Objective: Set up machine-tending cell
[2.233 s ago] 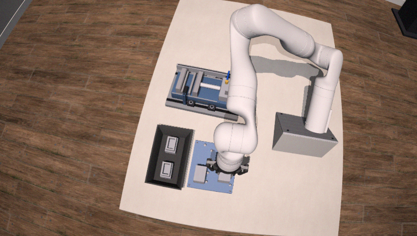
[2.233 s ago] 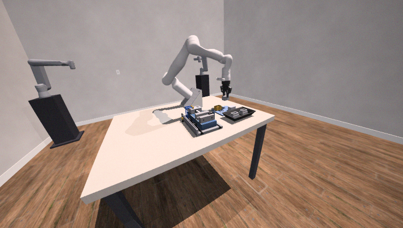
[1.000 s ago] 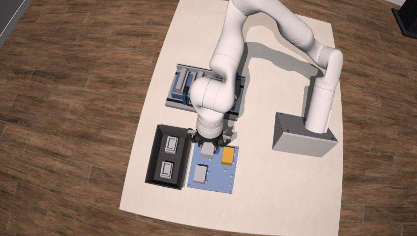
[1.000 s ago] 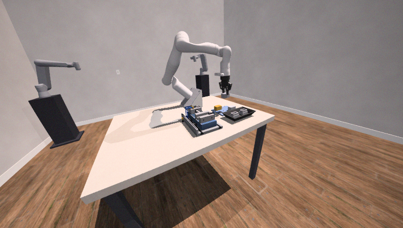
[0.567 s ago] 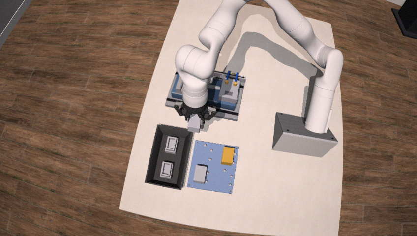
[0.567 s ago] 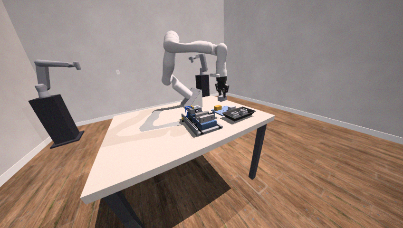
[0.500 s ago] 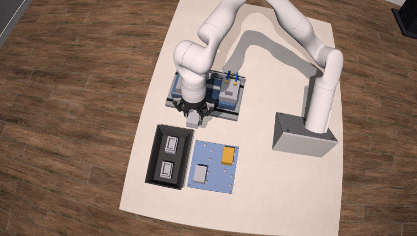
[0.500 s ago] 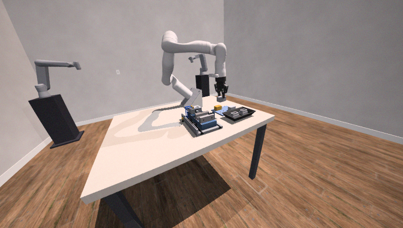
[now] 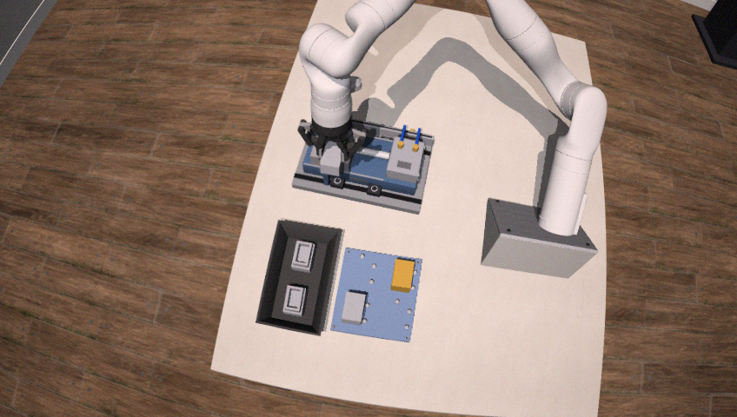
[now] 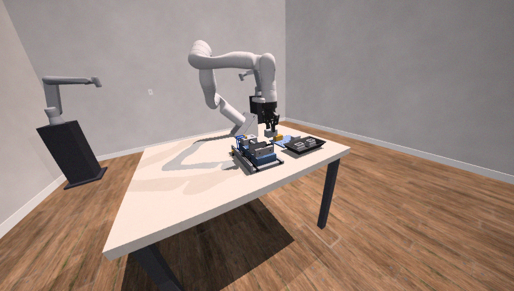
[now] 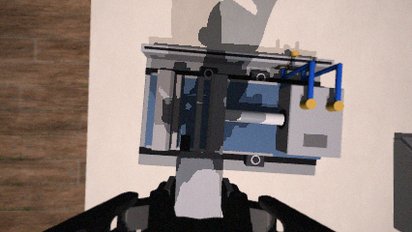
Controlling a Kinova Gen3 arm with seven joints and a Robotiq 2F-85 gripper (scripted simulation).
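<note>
My gripper is now 9 cm above the white rod, 8 cm past it and 6 cm to the left of it. From my hand the other things lie so: hose block: 15 cm behind, 9 cm below, 5 cm to the right; then blue vise: 13 cm below, 6 cm to the right, 6 cm behind; then brass blank: 21 cm to the left, 16 cm behind, 14 cm below.
</note>
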